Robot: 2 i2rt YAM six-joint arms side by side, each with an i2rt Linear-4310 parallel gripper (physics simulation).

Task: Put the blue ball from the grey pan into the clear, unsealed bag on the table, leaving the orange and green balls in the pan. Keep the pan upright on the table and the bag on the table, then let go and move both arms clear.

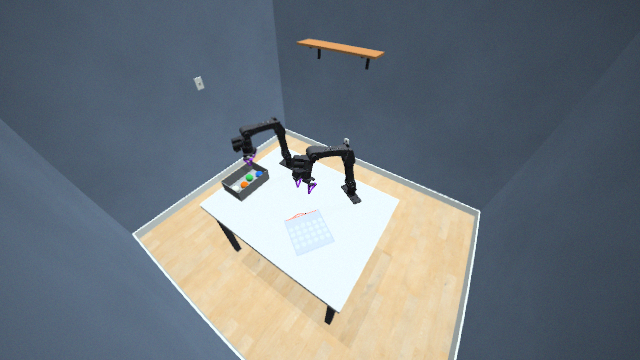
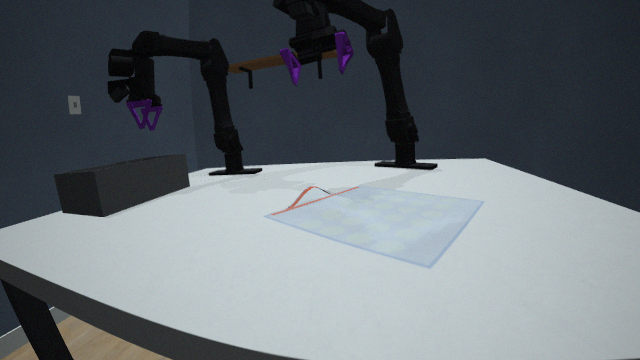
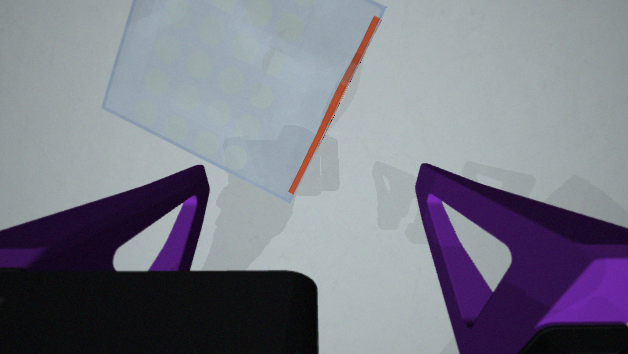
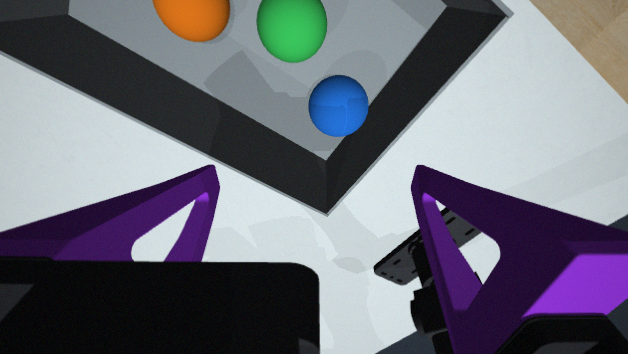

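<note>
The blue ball (image 1: 259,174) (image 4: 338,106) lies in the grey pan (image 1: 231,193) (image 2: 145,180) (image 4: 270,165), near one corner. The green ball (image 1: 249,177) (image 4: 292,27) and the orange ball (image 1: 244,185) (image 4: 195,15) lie in the pan too. The pan stands upright on the table. The clear bag (image 1: 309,233) (image 2: 380,220) (image 3: 210,75) lies flat, its red-edged mouth slightly raised in the middle. My right gripper (image 1: 249,163) (image 2: 146,129) (image 4: 315,175) is open and empty above the pan. My left gripper (image 1: 304,188) (image 2: 319,79) (image 3: 312,176) is open and empty, high above the table beside the bag's mouth.
A white ball (image 1: 235,188) lies at the other end of the pan. The white table (image 1: 345,260) (image 2: 200,280) carries both arm bases. An orange shelf (image 1: 341,48) (image 2: 265,63) is on the wall behind the arms.
</note>
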